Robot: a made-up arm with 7 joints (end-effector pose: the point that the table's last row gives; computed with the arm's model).
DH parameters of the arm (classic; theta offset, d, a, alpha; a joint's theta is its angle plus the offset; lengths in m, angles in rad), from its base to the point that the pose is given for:
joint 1: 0 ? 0 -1.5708
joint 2: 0 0 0 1.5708
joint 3: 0 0.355 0.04 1.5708
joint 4: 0 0 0.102 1.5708
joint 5: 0 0.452 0 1.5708
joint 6: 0 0 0.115 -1.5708
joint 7: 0 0.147 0 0
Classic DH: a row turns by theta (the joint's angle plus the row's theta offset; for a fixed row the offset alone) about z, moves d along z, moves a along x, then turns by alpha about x.
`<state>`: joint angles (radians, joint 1 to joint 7).
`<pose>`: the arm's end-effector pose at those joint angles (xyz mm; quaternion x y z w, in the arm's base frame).
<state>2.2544 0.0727 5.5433 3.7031 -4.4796 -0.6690 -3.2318</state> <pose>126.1 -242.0 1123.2 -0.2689 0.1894 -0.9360 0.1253</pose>
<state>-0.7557 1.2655 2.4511 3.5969 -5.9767 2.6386 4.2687</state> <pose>447.6 -538.9 555.2 0.0946 -0.4913 -0.8561 0.1293</pose>
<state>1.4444 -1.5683 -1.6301 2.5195 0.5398 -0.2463 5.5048</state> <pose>58.7 -963.8 274.8 0.2178 -0.7250 0.6533 0.0106</pose>
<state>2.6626 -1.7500 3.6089 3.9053 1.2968 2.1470 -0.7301</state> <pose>639.3 -315.0 603.3 -0.6326 -0.3706 -0.4643 0.4970</pose>
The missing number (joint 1, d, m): 0.359
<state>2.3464 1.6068 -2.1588 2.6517 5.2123 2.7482 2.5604</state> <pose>-429.0 548.3 557.4 0.2197 0.6092 -0.5878 0.4848</pose>
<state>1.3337 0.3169 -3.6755 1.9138 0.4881 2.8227 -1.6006</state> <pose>-176.2 -172.7 889.7 -0.9263 0.1155 -0.3087 0.1824</pose>
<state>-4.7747 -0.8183 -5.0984 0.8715 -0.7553 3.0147 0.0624</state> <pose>-231.7 35.0 604.3 0.5619 0.2708 0.3292 0.7089</pose>
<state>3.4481 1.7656 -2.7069 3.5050 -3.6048 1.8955 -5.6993</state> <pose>-597.2 -284.4 -160.2 0.0490 0.9106 0.1938 0.3617</pose>
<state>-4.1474 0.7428 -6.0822 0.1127 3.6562 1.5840 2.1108</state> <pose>-64.9 111.9 -4.7 -0.0689 -0.8796 -0.4548 0.1214</pose>
